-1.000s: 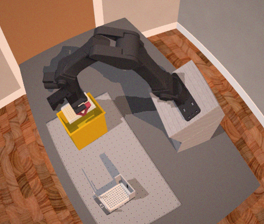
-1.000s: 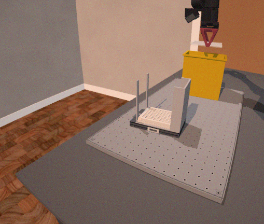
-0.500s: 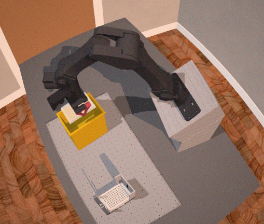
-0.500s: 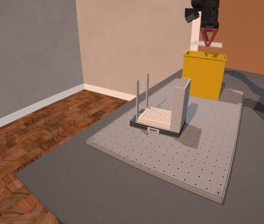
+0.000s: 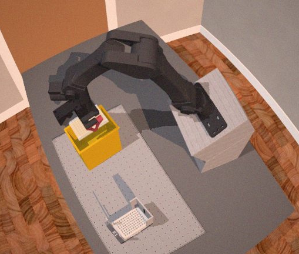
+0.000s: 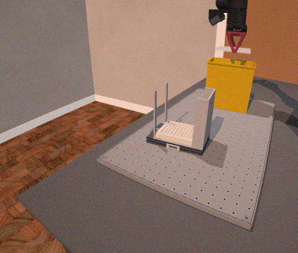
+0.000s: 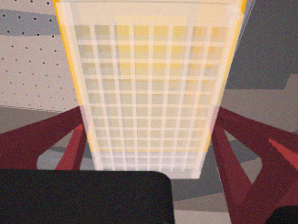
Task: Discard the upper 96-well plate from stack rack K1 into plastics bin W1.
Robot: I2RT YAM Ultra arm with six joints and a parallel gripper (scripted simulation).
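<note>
My hand is 10 mm short of the yellow plastics bin W1 and 140 mm above it.
</note>
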